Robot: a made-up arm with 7 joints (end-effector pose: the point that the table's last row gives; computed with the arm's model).
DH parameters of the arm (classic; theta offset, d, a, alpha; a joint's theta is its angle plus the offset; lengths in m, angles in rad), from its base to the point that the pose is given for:
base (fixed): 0 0 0 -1.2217
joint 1: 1.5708 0 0 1.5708
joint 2: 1.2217 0 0 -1.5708
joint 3: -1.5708 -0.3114 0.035 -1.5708
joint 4: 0 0 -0.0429 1.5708
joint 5: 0 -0.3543 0 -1.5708
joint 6: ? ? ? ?
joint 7: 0 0 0 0
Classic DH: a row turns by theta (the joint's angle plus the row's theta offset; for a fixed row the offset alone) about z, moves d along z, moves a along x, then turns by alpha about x.
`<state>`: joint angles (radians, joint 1 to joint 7).
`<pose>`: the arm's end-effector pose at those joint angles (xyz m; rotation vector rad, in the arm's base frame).
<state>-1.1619 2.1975 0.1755 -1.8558 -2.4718 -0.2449 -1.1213</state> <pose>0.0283 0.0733 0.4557 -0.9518 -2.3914 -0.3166</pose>
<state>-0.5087 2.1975 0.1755 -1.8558 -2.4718 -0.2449 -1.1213</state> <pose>0.2674 0.1076 0.3615 -0.6490 -1.8992 0.0593</pose>
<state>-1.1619 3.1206 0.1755 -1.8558 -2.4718 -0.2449 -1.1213</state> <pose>-0.0873 -0.1282 0.4356 0.2450 -2.6123 -0.5729</pose>
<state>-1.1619 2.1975 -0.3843 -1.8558 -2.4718 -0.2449 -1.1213</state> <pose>0.2071 0.1629 0.3800 -0.6903 -2.0623 0.1612</pose>
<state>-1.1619 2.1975 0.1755 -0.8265 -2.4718 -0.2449 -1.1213</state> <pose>-0.0833 0.4047 0.4901 1.1026 2.6871 -0.8017</pose>
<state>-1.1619 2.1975 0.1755 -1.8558 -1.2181 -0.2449 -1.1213</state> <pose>0.0283 0.0733 0.4557 -1.9023 -1.2283 0.1716</pose>
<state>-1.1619 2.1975 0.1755 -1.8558 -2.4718 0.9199 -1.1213</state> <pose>0.0283 0.0733 0.4557 -1.0847 -1.6724 -1.6830</pose>
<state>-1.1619 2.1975 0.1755 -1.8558 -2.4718 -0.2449 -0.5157</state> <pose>0.0283 0.0733 0.4557 -1.6031 -1.9760 -0.0837</pose>
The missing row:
joint 6: 0 0 0 1.5708
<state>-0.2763 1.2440 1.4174 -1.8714 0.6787 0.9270 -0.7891</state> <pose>0.0178 0.3532 0.2920 1.5473 -1.6744 0.0804</pose>
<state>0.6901 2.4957 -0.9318 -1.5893 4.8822 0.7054 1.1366</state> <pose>0.1328 0.5042 -0.0342 1.1355 0.3118 -2.2734</pose>
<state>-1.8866 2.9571 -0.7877 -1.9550 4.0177 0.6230 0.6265</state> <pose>-0.1318 0.2404 0.3414 -2.2601 -0.9740 0.1662</pose>
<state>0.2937 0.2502 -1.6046 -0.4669 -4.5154 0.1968 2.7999</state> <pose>-0.1870 -0.0007 -0.6389 0.6789 0.4591 2.9728</pose>
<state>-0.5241 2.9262 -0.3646 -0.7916 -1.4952 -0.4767 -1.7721</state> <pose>-0.0175 0.1954 0.6138 0.2697 -2.4955 1.0223</pose>
